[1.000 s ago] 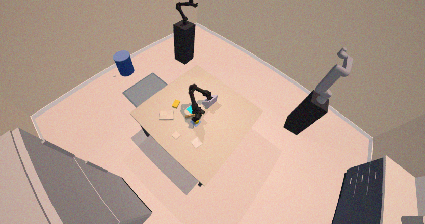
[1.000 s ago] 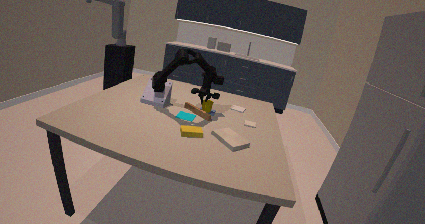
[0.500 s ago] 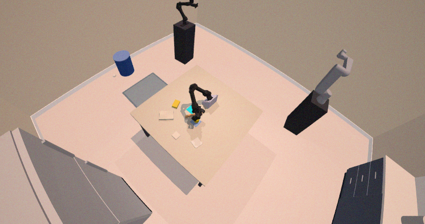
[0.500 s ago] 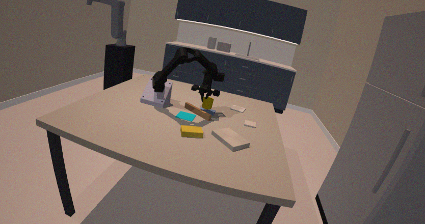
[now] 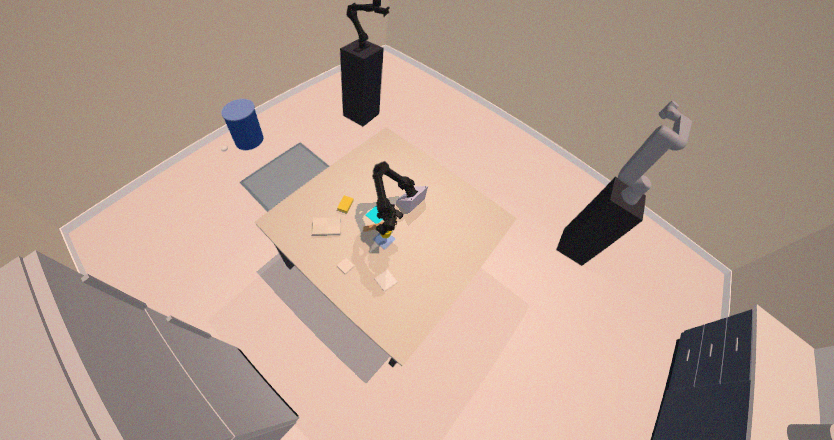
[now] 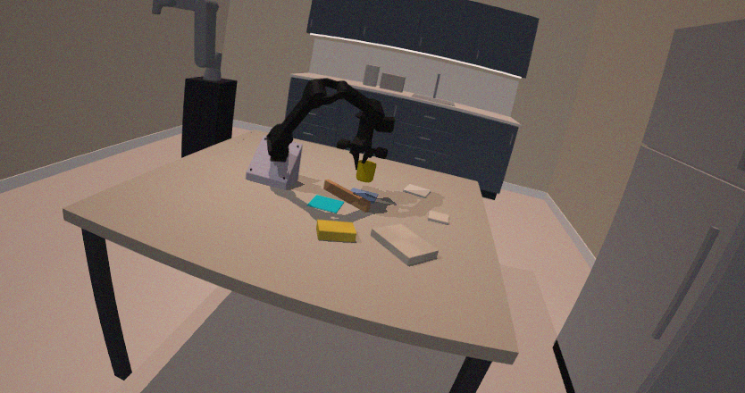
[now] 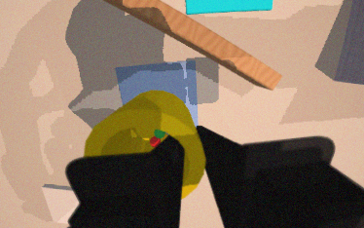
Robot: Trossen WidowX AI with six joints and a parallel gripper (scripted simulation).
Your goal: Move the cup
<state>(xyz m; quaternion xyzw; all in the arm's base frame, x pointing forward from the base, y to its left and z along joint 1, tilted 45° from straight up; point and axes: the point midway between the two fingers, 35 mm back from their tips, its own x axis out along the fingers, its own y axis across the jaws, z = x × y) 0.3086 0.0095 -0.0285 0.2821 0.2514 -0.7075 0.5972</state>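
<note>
My gripper tip is now 16 cm to the left of the cyan pad, 10 cm above it and 8 cm past it. Also, from my gripper tip: pale blue pad 10 cm below, 3 cm ahead, 1 cm to the right; then yellow cup 2 cm ahead; then wooden bar 9 cm below, 8 cm to the right, 2 cm behind.
</note>
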